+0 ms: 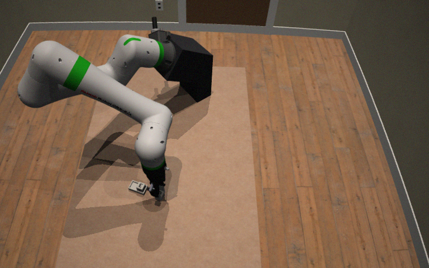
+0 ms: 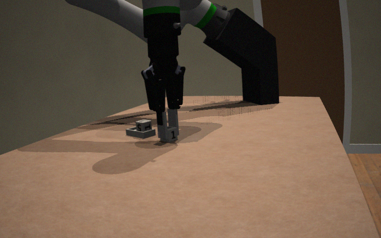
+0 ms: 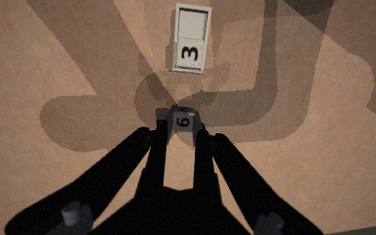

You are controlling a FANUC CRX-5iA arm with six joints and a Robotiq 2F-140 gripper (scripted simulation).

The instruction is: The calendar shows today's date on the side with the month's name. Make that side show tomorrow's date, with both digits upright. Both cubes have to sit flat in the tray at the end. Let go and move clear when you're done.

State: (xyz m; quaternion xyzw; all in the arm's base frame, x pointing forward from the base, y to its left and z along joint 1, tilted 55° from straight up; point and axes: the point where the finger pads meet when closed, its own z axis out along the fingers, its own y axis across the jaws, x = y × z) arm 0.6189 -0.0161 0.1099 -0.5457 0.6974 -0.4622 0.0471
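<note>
My hand is 30 mm above the grey number cube. Round my hand: grey calendar tray (100 mm to the right, 50 mm behind, 30 mm below).
</note>
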